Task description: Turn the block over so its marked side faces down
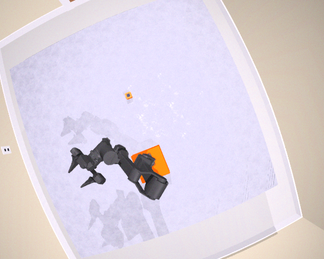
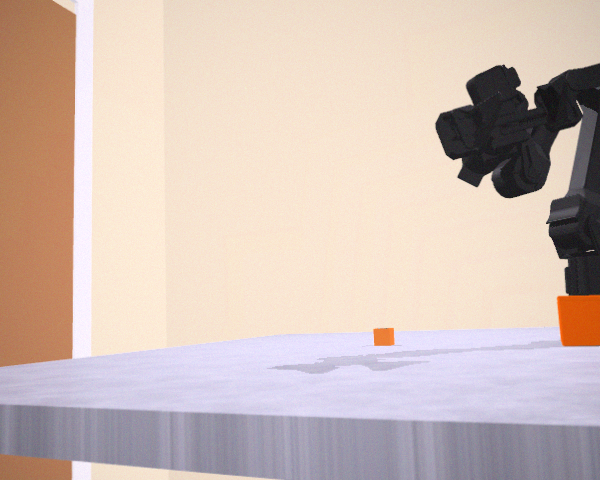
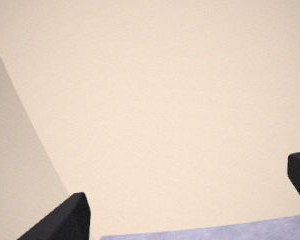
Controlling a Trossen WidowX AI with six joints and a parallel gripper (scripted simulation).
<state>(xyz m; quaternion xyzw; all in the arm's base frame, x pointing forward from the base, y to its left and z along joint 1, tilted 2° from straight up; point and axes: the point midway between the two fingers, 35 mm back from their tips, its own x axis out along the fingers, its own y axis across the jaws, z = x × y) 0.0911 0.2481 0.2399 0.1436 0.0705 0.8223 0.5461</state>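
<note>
Right now the orange block is 330 mm to the right of my gripper tip, 300 mm below it and 270 mm ahead of it.
</note>
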